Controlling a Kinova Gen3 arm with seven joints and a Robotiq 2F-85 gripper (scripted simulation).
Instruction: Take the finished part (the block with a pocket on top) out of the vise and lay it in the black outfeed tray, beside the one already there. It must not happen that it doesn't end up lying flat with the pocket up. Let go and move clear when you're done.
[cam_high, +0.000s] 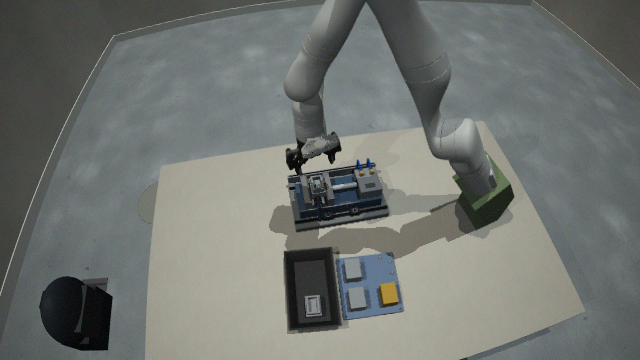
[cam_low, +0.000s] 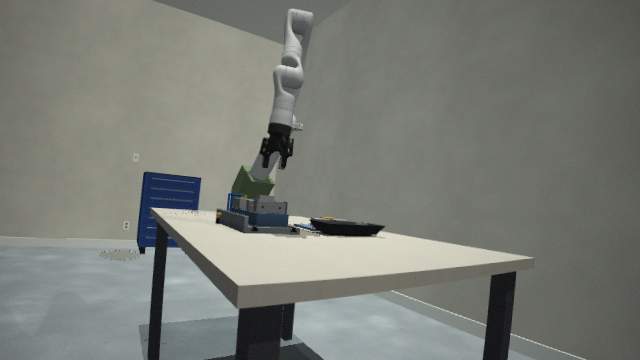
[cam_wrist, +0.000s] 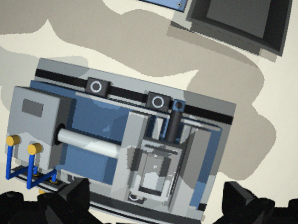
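The blue vise lies 170 mm below my hand, 60 mm behind it and 30 mm to the right of it. Round my hand: yellow block 290 mm to the left, 230 mm behind, 180 mm below; then blue plate 260 mm to the left, 210 mm below, 180 mm behind.
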